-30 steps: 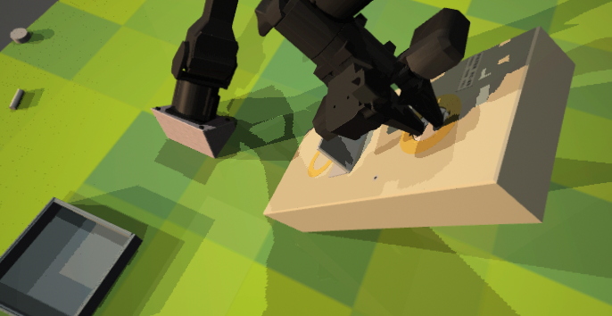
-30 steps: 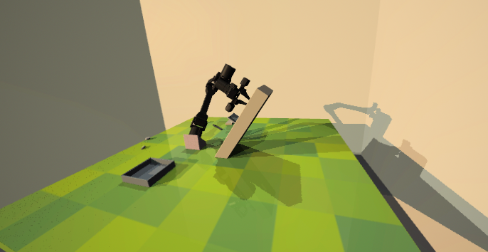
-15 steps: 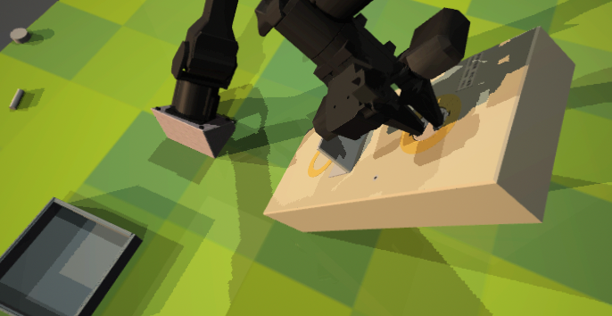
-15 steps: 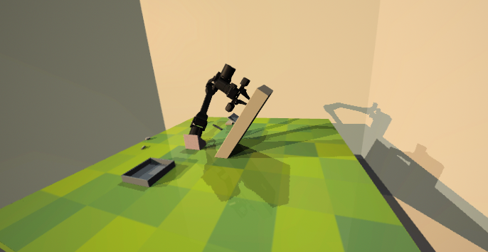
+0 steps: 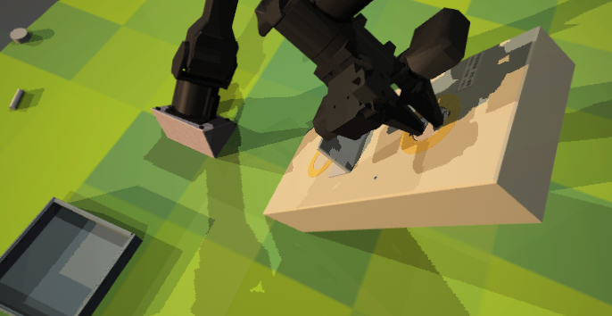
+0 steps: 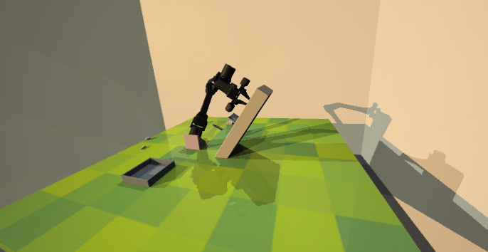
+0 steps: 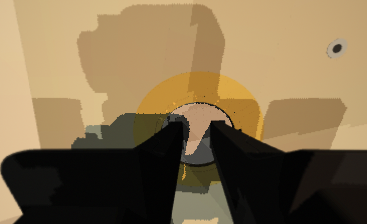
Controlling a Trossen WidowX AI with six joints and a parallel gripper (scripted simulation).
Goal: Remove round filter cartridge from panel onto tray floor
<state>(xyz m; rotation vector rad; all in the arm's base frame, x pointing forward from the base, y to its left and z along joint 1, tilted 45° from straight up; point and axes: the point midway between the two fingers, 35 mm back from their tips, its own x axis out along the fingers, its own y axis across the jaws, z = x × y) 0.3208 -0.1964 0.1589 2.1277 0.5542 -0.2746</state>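
The grey flap is 100 mm behind my gripper tip, 10 mm to the left of it and 90 mm below it. The rest, counted from my gripper tip: tan service panel 40 mm behind, 10 mm to the left, 80 mm below; round filter cartridge 10 mm ahead, 10 mm below; dark grey tray 440 mm behind, 250 mm to the right, 250 mm below.
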